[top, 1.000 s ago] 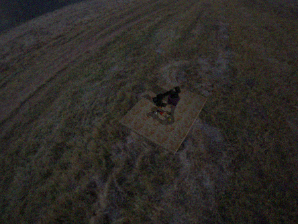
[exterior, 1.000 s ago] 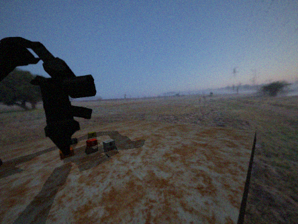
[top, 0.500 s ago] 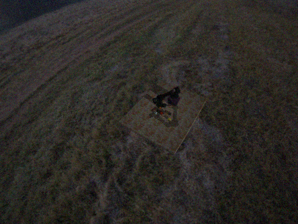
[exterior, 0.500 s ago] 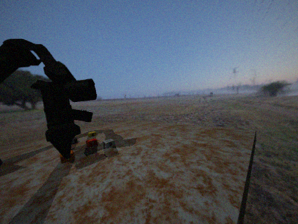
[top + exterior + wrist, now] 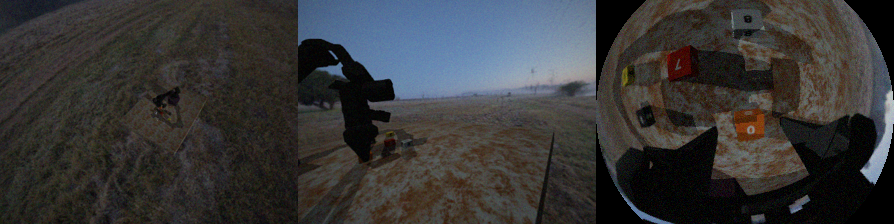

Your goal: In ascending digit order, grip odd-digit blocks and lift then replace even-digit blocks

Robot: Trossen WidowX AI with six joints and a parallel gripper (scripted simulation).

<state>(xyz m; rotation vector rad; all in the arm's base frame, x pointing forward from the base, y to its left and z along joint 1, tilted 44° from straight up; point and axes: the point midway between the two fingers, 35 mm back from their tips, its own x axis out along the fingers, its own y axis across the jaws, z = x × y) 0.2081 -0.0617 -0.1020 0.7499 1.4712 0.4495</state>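
Now: the orange block right at my gripper tip. From my gripper tip the other things lie so: red block (9 cm ahead, 5 cm to the left); white block (12 cm ahead, 3 cm to the right); dark block (6 cm ahead, 17 cm to the left).
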